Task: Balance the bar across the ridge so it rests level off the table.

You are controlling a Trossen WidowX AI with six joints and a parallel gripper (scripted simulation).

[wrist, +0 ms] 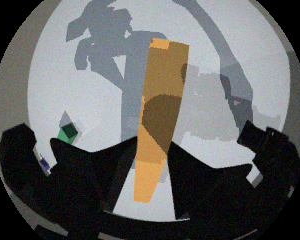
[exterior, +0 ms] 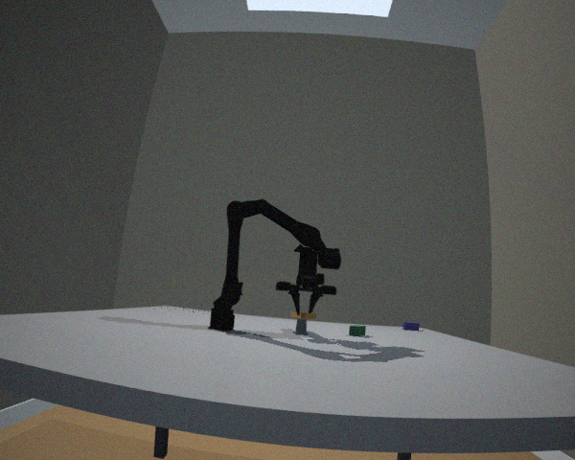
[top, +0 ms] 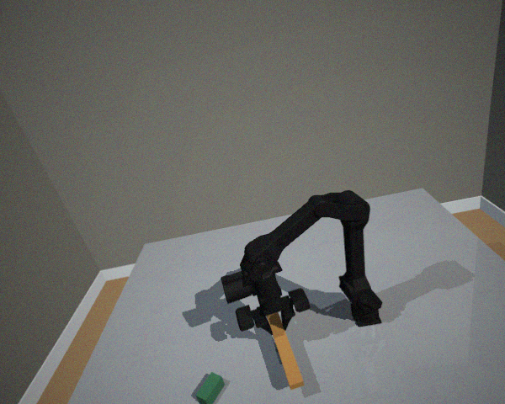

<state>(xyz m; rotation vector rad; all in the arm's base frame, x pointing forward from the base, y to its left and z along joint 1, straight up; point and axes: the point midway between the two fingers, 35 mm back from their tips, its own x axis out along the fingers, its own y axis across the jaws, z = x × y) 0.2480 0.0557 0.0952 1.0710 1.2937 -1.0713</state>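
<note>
My gripper tip is now 30 mm to the right of the orange bar. From my gripper tip the other things lie so: green block (190 mm ahead, 100 mm to the left, 40 mm below); purple block (490 mm ahead, 440 mm to the left, 40 mm below).
</note>
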